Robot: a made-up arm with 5 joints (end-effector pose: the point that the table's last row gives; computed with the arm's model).
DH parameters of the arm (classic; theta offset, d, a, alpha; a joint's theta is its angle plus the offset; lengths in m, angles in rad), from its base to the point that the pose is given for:
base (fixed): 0.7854 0 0.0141 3.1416
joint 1: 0.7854 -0.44 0 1.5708
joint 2: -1.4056 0 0.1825 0
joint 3: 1.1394 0 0.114 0
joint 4: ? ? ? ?
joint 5: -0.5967 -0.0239 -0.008 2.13
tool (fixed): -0.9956 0.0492 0 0
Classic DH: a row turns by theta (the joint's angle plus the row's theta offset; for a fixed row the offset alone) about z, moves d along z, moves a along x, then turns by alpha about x.
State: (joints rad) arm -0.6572 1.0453 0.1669 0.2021 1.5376
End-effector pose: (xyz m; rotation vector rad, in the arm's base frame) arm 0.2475 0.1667 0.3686 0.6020 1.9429 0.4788
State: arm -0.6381 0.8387 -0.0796 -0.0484 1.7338
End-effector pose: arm 0.2769 0.1895 0.4852 0.4448 1.3279 0.9859
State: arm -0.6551 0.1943 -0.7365 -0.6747 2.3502
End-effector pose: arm 0.0921 0.0853 0.7584 -0.0954 -0.6914 1.0386
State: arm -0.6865 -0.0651 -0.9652 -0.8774 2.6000
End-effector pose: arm -0.0150 0.0156 0.7616 -0.0813 -1.3464 0.6296
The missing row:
joint 4: -1.3045 0.01 0.01 1.5708
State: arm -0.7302 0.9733 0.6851 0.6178 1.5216
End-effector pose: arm 0.1605 0.1159 0.3413 0.3634 2.5736 -0.2790
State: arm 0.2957 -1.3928 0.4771 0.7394 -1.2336
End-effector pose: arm -0.0530 0.0589 0.5878 -2.3472 1.1689 -0.9498
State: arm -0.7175 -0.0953 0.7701 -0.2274 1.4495
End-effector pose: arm 0.1596 0.1094 0.5877 0.7240 1.0831 1.1610
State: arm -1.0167 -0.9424 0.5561 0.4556 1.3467
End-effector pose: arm 0.0398 0.0088 0.6683 0.7499 0.8586 1.6414
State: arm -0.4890 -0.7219 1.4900 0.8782 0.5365
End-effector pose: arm 0.0239 -0.0179 0.4903 1.5990 1.4401 -0.4131
